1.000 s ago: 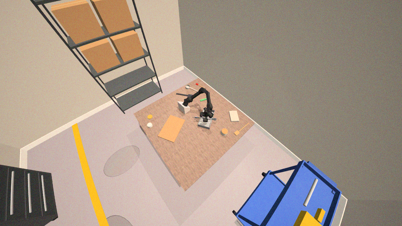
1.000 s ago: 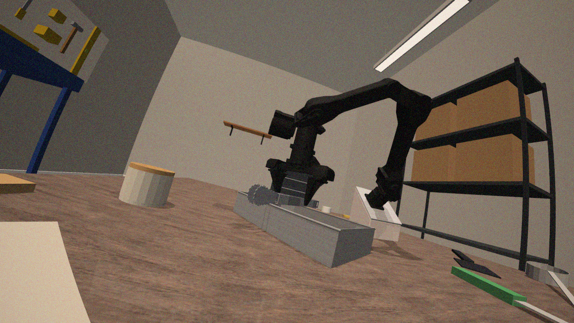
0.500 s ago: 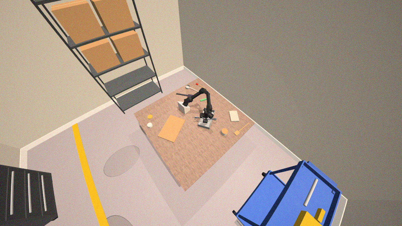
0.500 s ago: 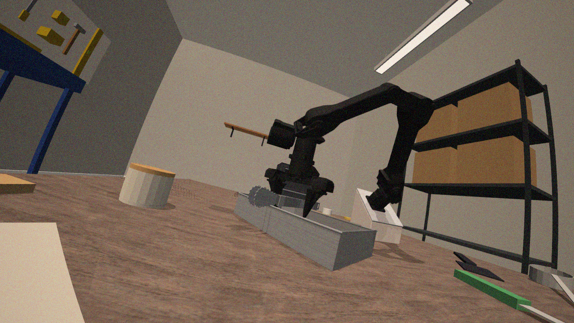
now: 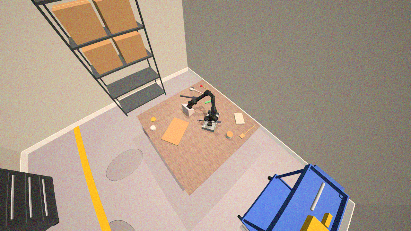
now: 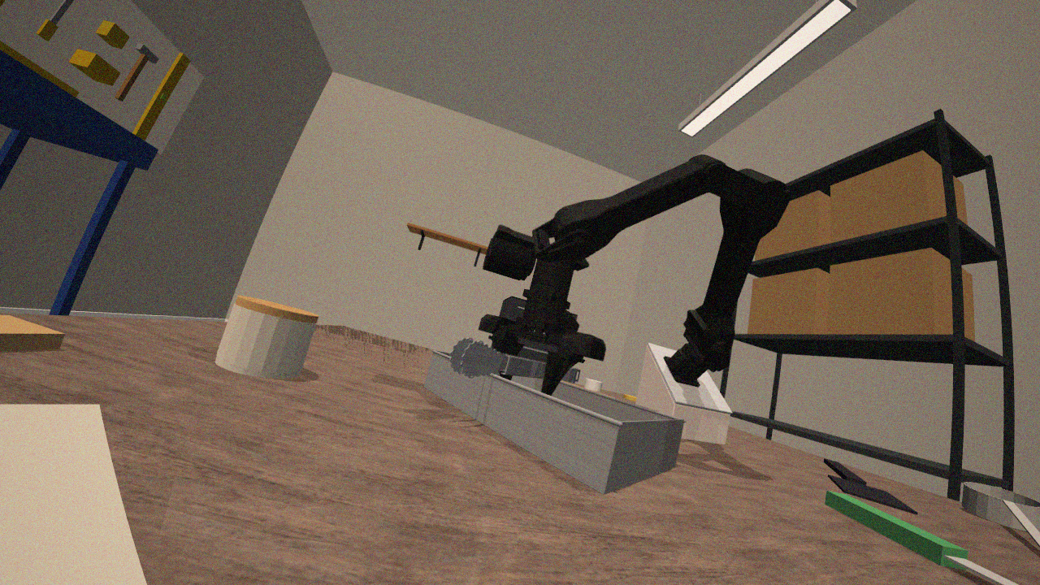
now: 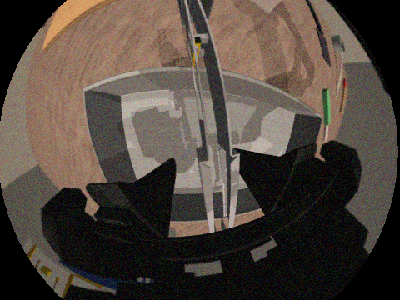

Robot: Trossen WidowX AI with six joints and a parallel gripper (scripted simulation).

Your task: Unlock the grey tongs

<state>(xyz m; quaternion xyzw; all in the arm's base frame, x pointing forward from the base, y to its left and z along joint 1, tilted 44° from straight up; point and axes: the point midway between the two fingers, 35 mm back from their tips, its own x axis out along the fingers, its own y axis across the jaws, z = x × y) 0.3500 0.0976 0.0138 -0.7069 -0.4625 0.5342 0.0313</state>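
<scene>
My gripper tip is 10 mm past the grey roasting tin and 40 mm to the right of it. Also, from my gripper tip: beige pad (240 mm ahead, 370 mm to the left, 20 mm below); then lidded canister (310 mm ahead, 50 mm to the left, 10 mm above); then wooden board (240 mm behind, 410 mm to the right, 20 mm below).
</scene>
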